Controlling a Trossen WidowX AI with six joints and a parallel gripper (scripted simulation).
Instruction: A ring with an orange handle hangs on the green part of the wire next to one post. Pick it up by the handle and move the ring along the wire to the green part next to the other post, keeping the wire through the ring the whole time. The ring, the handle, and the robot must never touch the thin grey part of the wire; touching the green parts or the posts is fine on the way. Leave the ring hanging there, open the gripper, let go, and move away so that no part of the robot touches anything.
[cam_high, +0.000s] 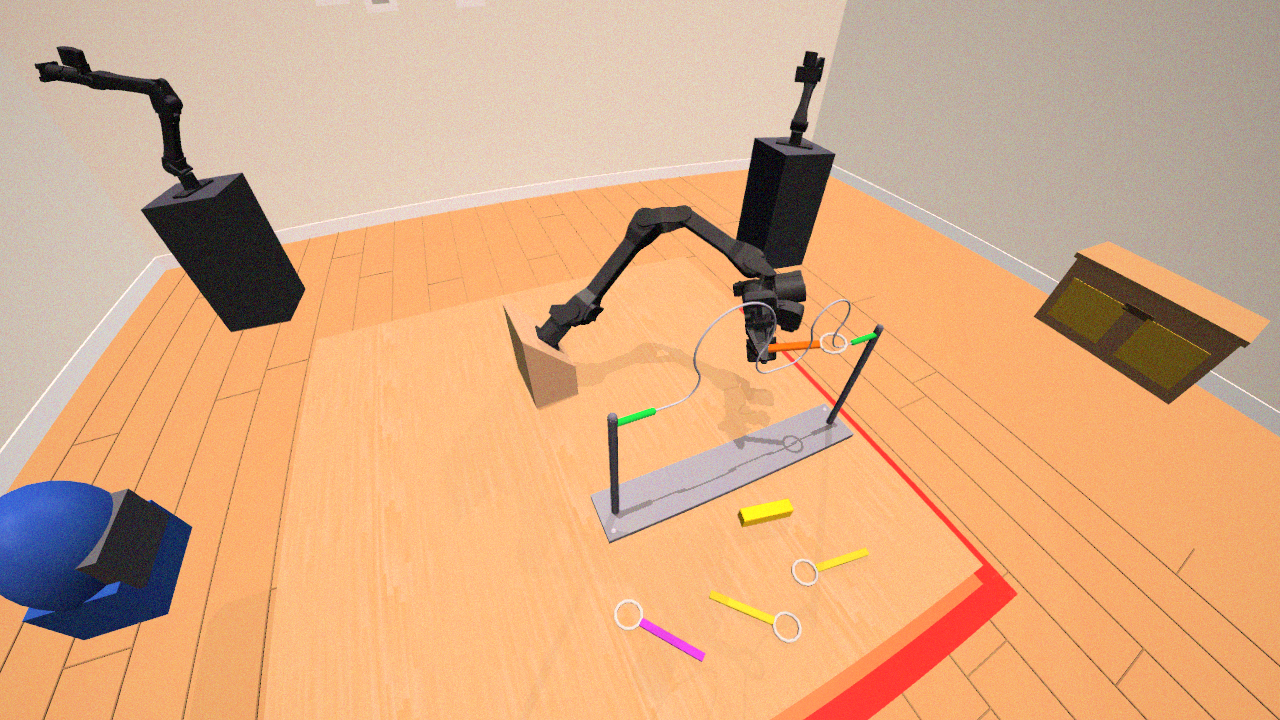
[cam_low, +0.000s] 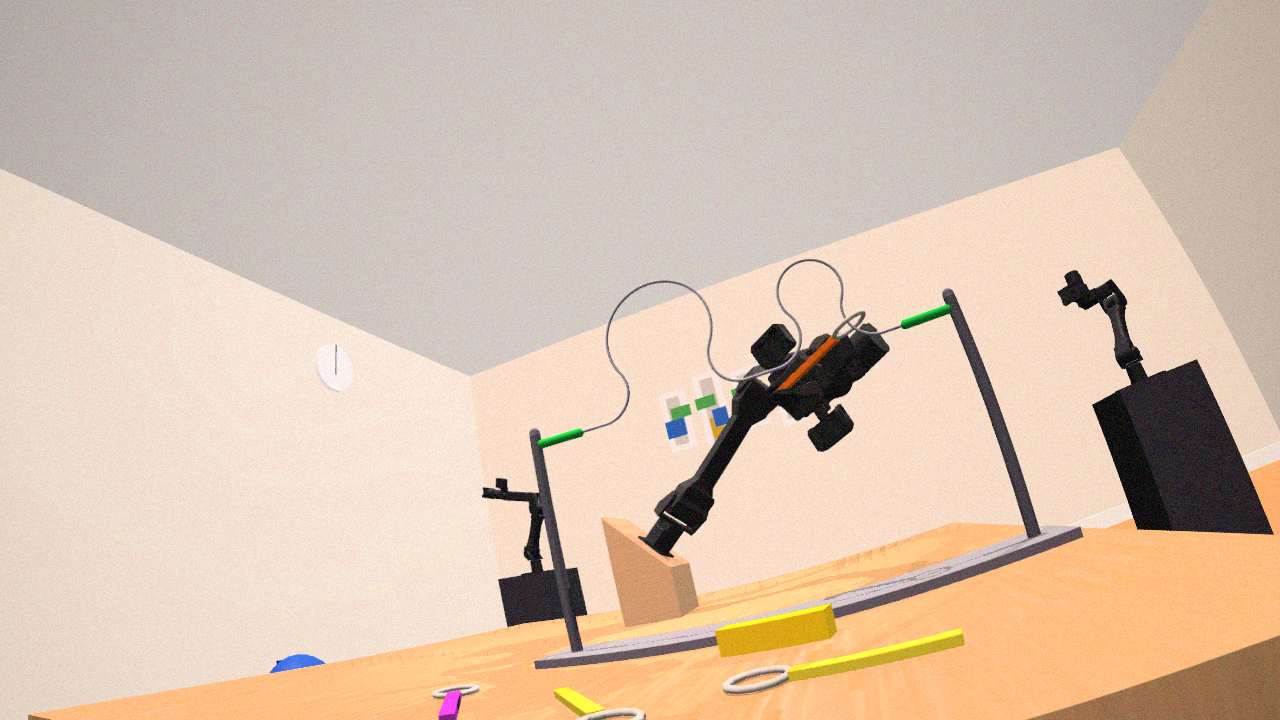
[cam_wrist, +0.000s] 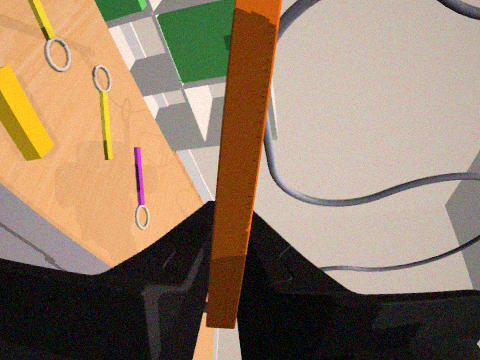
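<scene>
My gripper tip is now 1 cm short of the orange-handled ring, 9 cm to the right of it and 3 cm below it. From my gripper tip the other things lie so: yellow block: 17 cm ahead, 2 cm to the right, 27 cm below; magenta-handled ring: 29 cm ahead, 32 cm to the right, 28 cm below; yellow-handled ring: 31 cm ahead, 4 cm to the left, 28 cm below.
</scene>
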